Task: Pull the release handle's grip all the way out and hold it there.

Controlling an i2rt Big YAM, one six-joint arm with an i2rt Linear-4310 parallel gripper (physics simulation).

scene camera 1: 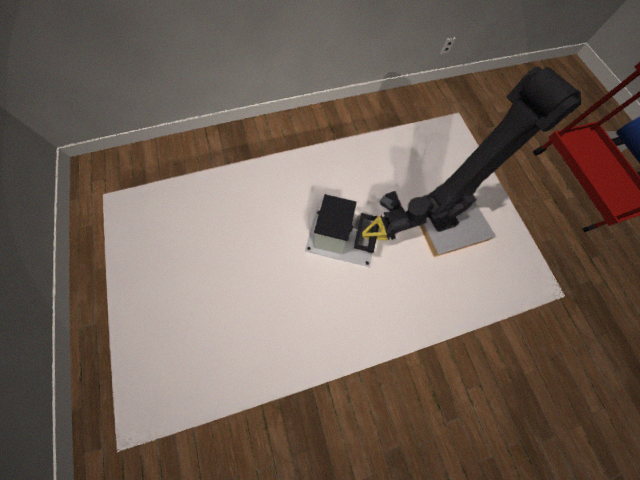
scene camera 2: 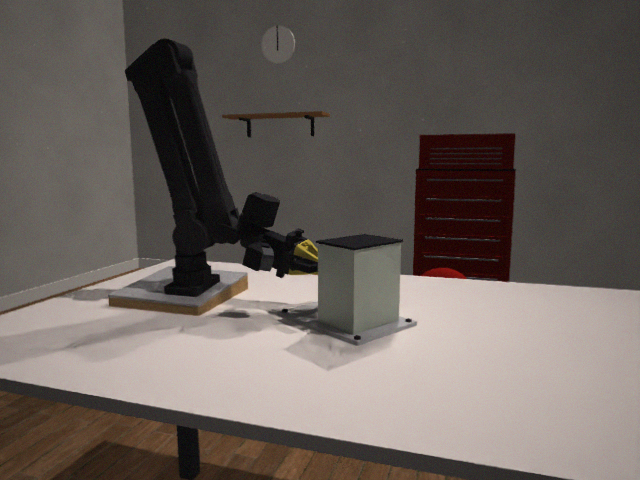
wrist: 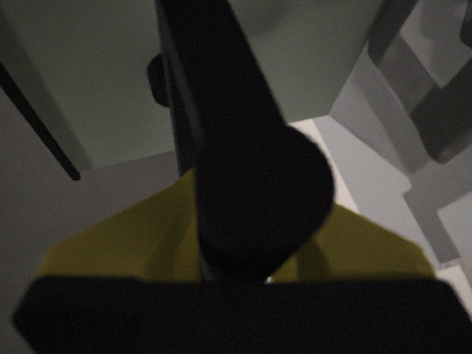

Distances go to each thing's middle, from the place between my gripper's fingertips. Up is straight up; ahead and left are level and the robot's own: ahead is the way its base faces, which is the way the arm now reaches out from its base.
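Relative to the grey base plate (scene camera 2: pixel 307 315), my gripper is now 4 cm to the left of it, 5 cm short of it and 9 cm above it.
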